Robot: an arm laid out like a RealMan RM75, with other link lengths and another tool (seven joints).
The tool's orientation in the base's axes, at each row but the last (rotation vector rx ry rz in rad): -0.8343 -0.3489 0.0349; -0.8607 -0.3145 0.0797; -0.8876 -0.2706 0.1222; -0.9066 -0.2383 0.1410; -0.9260 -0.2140 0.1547; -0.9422 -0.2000 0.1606; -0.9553 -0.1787 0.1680; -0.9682 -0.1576 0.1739
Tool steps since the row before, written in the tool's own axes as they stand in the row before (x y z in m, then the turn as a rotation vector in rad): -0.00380 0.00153 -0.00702 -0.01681 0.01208 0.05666; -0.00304 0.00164 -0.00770 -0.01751 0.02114 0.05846; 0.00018 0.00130 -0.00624 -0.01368 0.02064 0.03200; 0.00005 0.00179 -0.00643 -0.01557 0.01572 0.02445; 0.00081 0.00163 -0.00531 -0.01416 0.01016 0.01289; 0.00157 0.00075 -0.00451 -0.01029 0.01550 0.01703; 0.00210 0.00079 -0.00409 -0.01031 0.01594 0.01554; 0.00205 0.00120 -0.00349 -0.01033 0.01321 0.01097
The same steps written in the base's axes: -0.00120 -0.00465 -0.00656 -0.03252 0.04611 0.02134; -0.00046 -0.00517 -0.00666 -0.03321 0.05320 0.01541; 0.00195 -0.00381 -0.00472 -0.02205 0.03392 0.00063; 0.00171 -0.00379 -0.00522 -0.02178 0.02476 -0.00022; 0.00204 -0.00296 -0.00431 -0.01732 0.01283 -0.00232; 0.00257 -0.00275 -0.00303 -0.01482 0.02003 -0.00391; 0.00291 -0.00234 -0.00280 -0.01453 0.01909 -0.00512; 0.00264 -0.00169 -0.00283 -0.01338 0.01390 -0.00540
